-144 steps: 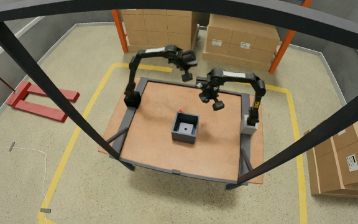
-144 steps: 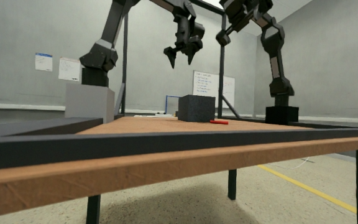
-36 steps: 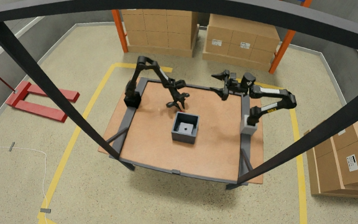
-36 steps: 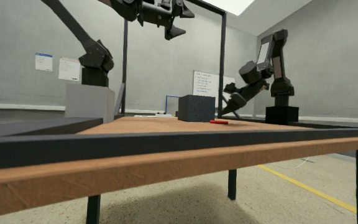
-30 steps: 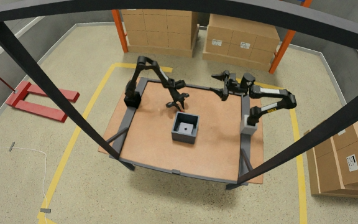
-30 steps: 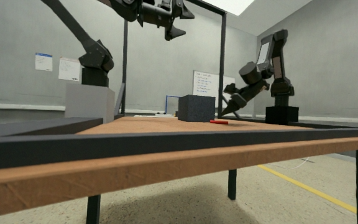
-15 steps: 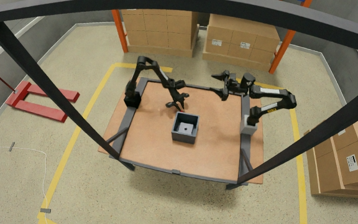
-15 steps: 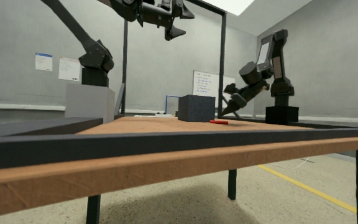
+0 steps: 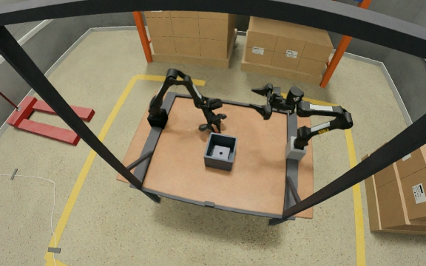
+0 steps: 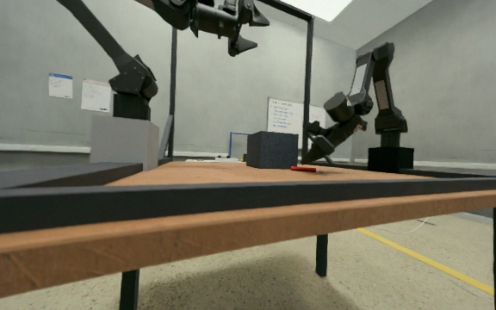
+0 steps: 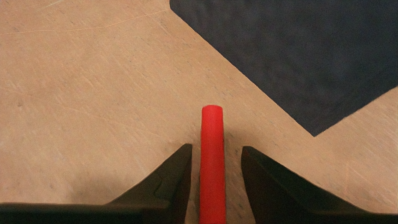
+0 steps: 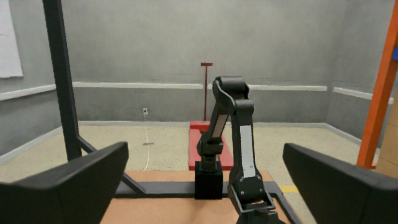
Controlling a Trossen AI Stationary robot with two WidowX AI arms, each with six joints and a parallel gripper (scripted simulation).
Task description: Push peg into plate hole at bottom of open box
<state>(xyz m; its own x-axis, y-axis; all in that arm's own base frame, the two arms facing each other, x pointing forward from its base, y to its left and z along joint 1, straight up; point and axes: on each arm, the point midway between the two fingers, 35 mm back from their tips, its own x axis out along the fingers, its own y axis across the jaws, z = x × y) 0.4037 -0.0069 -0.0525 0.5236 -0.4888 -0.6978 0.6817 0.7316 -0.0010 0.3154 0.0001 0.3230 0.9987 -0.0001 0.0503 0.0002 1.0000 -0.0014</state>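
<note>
The red peg is 10 mm behind my left hand, 10 mm to the right of it and 40 mm below it. The rest, counted from my left hand: dark frame rail: 280 mm ahead, 40 mm to the right, 40 mm below; light plate: 160 mm behind, 70 mm to the right, 10 mm below.
</note>
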